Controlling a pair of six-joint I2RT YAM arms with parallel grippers.
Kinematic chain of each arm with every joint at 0, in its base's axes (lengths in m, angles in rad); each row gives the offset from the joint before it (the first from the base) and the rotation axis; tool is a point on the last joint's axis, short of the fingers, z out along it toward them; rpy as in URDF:
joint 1: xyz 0 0 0.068 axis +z
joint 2: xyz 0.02 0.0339 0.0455 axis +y
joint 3: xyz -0.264 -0.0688 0 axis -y
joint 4: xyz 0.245 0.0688 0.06 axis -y
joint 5: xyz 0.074 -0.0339 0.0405 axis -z
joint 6: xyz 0.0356 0 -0.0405 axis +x
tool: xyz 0 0 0 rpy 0 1.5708 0
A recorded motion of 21 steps. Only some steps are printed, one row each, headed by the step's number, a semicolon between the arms.
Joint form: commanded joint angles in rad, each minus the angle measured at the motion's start. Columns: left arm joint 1, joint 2, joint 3, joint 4, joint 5, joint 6; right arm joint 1, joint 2, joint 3, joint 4, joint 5, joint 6.
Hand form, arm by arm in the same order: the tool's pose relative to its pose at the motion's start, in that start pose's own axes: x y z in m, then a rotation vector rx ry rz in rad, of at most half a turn. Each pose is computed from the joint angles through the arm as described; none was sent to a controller.
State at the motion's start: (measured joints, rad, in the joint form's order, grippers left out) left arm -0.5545 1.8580 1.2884 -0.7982 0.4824 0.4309; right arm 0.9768 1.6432 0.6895 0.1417 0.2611 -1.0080
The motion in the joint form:
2: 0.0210 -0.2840 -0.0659 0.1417 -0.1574 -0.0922; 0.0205 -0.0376 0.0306 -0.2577 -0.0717 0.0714
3: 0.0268 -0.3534 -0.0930 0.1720 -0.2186 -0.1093; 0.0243 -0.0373 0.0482 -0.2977 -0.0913 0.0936
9: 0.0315 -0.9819 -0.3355 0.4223 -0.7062 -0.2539; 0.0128 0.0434 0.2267 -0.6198 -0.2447 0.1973
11: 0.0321 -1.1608 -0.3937 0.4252 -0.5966 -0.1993; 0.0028 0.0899 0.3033 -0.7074 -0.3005 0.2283
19: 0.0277 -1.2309 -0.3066 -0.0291 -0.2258 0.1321; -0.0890 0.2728 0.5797 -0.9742 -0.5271 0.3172
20: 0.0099 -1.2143 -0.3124 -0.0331 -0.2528 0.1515; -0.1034 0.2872 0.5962 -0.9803 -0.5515 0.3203
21: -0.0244 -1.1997 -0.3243 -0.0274 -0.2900 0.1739; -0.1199 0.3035 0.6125 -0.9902 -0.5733 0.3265
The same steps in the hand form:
2: -0.0024 -0.0281 -0.0767 -0.2787 -0.2526 0.0324; 0.0009 0.0115 -0.0126 -0.1970 0.0325 0.0131
3: 0.0028 -0.0349 -0.0924 -0.3616 -0.3003 0.0276; -0.0013 0.0107 -0.0141 -0.2271 0.0297 0.0289
9: 0.0803 -0.1143 -0.2001 -0.9531 -0.8379 -0.1030; -0.0117 -0.0004 -0.0121 -0.4930 0.0701 0.1217
11: 0.1101 -0.1410 -0.2118 -0.9044 -0.9489 0.0279; -0.0168 -0.0081 -0.0074 -0.5698 0.0781 0.1647
19: 0.1439 -0.1702 -0.2033 -0.6056 -0.6367 0.4262; -0.0188 -0.0449 0.0190 -0.8207 0.0925 0.3841
20: 0.1412 -0.1676 -0.1987 -0.6127 -0.6015 0.4380; -0.0165 -0.0483 0.0226 -0.8349 0.0829 0.4084
21: 0.1378 -0.1659 -0.1925 -0.6212 -0.5671 0.4644; -0.0132 -0.0515 0.0267 -0.8510 0.0809 0.4370

